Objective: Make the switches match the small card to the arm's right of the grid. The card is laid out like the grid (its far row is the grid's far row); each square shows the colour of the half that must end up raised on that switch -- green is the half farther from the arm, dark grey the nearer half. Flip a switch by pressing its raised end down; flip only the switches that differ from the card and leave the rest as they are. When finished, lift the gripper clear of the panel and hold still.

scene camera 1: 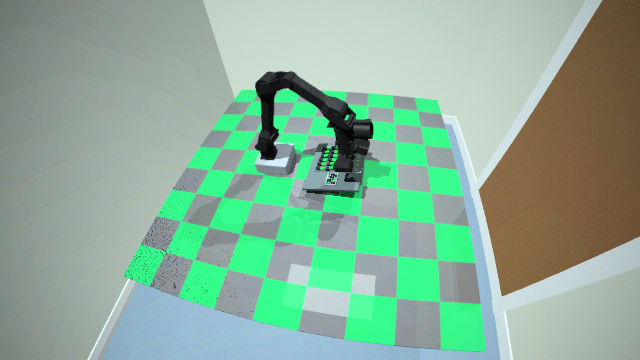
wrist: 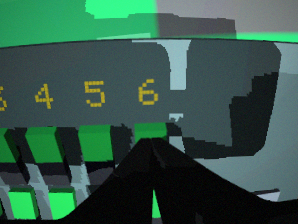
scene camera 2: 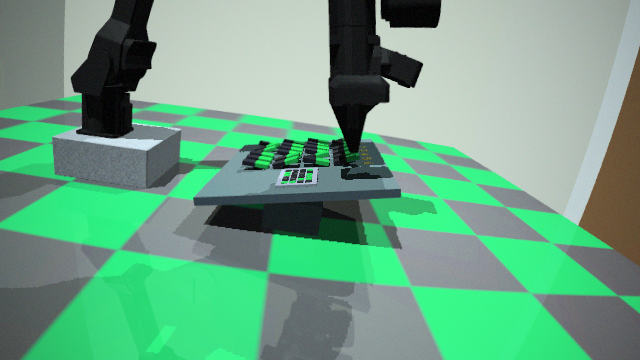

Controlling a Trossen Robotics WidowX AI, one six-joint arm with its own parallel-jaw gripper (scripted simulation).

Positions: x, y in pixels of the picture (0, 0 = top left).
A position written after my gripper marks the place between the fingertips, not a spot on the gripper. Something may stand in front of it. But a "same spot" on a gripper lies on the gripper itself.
my gripper: scene camera 1; wrist 150, 147; scene camera 2
same spot on my gripper: (scene camera 1: 347, 148) = (scene camera 2: 364, 57)
